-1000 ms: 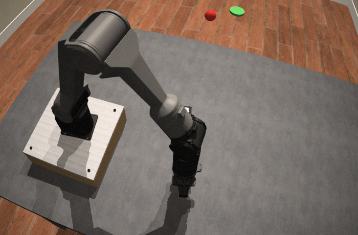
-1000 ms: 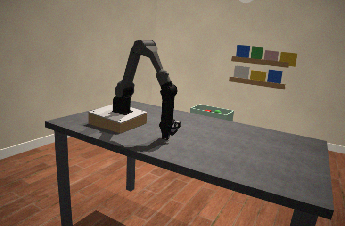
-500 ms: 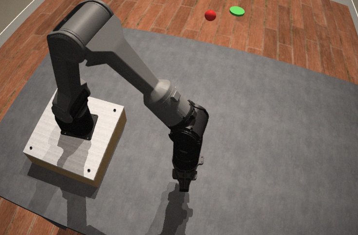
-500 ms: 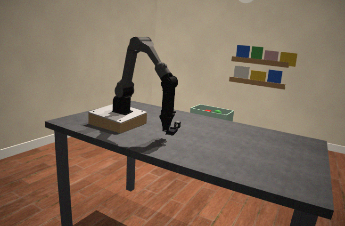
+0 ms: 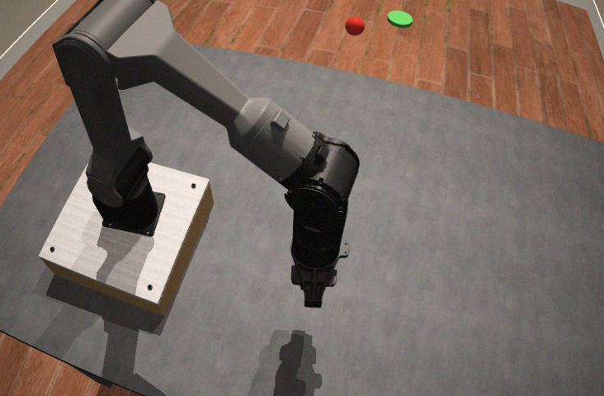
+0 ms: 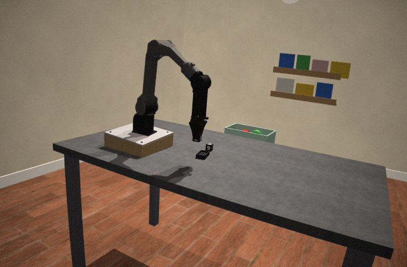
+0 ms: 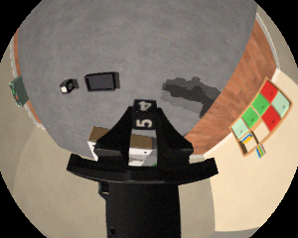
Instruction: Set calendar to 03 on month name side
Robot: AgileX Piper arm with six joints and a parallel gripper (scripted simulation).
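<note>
Now: hand 1 cm past the dark tray, 11 cm to the right of it and 11 cm above it. The rest, counted from my hand: black cube (right at my hand).
</note>
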